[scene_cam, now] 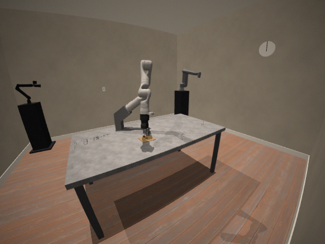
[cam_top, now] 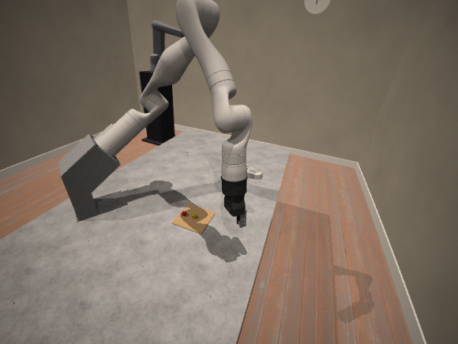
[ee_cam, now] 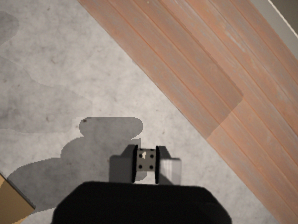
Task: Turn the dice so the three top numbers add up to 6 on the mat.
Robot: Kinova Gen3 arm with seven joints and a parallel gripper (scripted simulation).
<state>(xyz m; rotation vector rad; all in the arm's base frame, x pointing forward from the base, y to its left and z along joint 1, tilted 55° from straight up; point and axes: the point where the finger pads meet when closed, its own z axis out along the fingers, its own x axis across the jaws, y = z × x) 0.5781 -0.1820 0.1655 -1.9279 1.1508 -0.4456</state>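
Right now my hand is 23 cm past the yellow die, 15 cm above it and 8 cm to the right of it. The rest, counted from my hand: tan mat: 23 cm behind, 16 cm below, 8 cm to the left; white die: 1 cm below; red die: 28 cm behind, 15 cm below, 7 cm to the left.
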